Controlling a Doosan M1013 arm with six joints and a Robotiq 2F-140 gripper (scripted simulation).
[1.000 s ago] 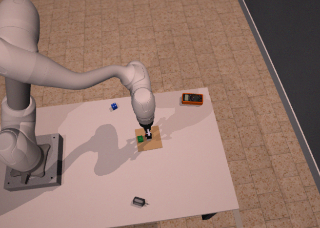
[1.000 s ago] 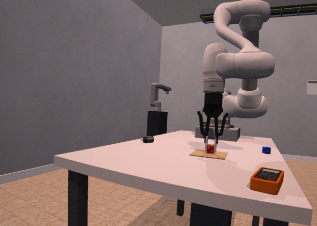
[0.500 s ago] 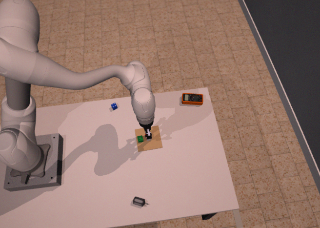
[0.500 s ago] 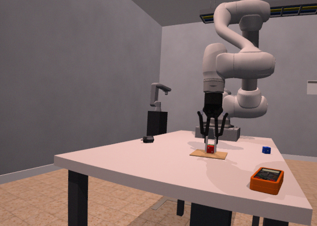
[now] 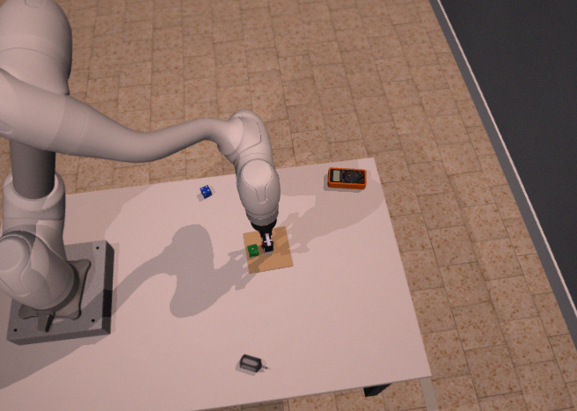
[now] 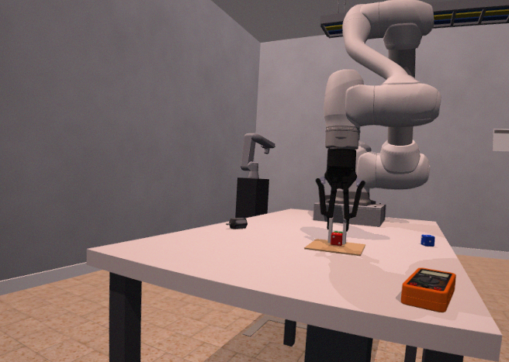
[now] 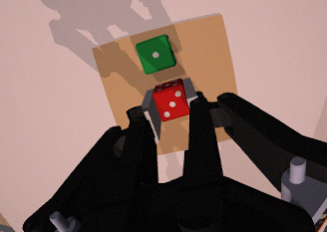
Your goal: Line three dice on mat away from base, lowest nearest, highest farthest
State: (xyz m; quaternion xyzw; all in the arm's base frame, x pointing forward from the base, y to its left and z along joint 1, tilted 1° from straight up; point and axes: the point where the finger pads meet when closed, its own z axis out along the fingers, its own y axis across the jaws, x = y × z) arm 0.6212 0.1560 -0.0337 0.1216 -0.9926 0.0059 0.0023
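My hand is 20 mm above the red die. Also, from my hand: green die: 40 mm behind, 10 mm to the right, 30 mm below; then tan mat: 40 mm below; then blue die: 210 mm behind, 210 mm to the left, 30 mm below.
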